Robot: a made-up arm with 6 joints.
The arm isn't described. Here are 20 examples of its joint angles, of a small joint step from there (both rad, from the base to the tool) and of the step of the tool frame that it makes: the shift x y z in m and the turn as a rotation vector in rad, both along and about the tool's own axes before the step.
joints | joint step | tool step
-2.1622 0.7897 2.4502 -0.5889 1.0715 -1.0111 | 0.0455 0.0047 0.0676 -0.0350 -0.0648 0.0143 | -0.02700 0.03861 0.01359 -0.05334 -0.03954 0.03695
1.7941 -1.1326 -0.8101 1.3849 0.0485 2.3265 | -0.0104 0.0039 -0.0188 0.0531 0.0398 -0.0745 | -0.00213 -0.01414 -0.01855 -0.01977 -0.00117 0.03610
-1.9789 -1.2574 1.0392 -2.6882 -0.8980 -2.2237 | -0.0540 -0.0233 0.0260 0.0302 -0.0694 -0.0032 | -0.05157 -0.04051 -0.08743 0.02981 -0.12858 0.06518
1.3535 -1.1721 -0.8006 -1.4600 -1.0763 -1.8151 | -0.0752 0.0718 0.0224 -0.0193 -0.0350 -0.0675 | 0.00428 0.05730 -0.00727 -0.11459 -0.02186 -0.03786
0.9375 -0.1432 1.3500 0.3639 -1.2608 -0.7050 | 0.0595 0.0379 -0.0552 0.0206 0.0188 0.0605 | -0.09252 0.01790 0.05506 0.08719 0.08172 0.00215
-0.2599 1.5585 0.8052 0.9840 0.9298 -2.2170 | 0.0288 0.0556 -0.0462 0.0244 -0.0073 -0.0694 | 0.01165 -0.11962 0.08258 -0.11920 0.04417 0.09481
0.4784 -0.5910 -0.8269 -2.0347 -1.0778 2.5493 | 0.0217 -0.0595 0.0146 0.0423 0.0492 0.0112 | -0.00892 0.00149 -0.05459 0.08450 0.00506 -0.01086
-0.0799 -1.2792 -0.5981 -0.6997 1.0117 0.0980 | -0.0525 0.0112 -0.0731 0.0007 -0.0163 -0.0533 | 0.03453 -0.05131 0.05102 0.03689 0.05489 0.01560
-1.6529 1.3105 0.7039 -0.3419 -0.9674 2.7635 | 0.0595 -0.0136 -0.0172 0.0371 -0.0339 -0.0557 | -0.02238 -0.06112 -0.06223 0.02129 -0.03499 -0.05229
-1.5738 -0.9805 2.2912 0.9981 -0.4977 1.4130 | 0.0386 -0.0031 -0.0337 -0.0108 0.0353 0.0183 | -0.03087 0.04702 0.01090 0.01480 -0.00500 -0.01444
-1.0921 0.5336 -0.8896 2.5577 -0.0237 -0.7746 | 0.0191 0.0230 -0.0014 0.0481 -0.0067 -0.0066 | -0.01116 0.01177 -0.01585 0.06069 -0.00465 -0.01715
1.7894 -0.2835 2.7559 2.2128 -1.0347 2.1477 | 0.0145 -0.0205 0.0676 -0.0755 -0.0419 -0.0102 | -0.05610 0.07310 0.01888 -0.10375 -0.08541 -0.06854
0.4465 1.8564 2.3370 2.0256 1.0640 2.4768 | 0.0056 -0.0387 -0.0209 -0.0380 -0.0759 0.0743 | -0.00474 0.05172 -0.00080 0.06878 -0.03793 -0.08214
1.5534 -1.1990 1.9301 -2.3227 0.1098 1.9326 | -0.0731 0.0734 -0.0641 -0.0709 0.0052 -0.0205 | 0.01987 0.02995 0.22310 -0.06819 0.16315 -0.00540
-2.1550 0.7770 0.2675 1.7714 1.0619 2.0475 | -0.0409 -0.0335 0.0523 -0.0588 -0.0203 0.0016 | 0.07611 0.05811 0.06823 0.03134 0.06143 -0.11163
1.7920 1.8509 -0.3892 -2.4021 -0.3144 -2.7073 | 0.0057 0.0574 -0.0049 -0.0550 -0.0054 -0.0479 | -0.02590 0.05564 0.03303 -0.10781 0.03244 -0.03620
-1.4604 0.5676 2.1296 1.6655 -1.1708 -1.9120 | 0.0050 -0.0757 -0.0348 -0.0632 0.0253 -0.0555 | -0.01092 0.04493 -0.05561 -0.12023 0.05118 -0.00450
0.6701 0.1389 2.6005 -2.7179 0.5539 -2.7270 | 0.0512 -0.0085 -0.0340 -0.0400 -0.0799 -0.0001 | -0.02263 -0.00431 0.01881 -0.07629 -0.04266 0.00468
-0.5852 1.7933 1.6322 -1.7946 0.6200 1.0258 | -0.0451 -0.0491 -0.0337 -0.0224 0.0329 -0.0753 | -0.03190 -0.02248 -0.08023 -0.11389 -0.04249 0.05906
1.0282 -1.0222 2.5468 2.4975 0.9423 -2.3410 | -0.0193 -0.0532 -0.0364 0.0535 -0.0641 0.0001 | -0.00334 -0.00755 -0.05408 0.04688 -0.03196 0.06325
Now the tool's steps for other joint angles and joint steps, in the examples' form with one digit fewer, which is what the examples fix.
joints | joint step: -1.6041 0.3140 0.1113 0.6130 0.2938 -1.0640 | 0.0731 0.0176 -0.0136 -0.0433 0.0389 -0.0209
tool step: -0.0155 0.0792 0.0733 -0.0706 0.0315 -0.0771
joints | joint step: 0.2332 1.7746 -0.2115 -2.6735 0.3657 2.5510 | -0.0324 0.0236 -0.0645 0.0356 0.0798 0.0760
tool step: -0.0344 -0.0266 0.0878 0.1031 0.1532 0.0393
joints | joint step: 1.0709 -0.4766 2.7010 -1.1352 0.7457 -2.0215 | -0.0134 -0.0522 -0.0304 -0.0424 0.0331 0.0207
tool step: -0.0203 -0.0236 0.0251 -0.0279 0.0023 -0.0316
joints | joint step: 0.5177 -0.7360 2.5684 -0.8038 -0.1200 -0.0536 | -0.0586 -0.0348 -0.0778 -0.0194 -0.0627 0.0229
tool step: -0.0256 0.0264 0.0919 -0.0032 0.1348 -0.0070
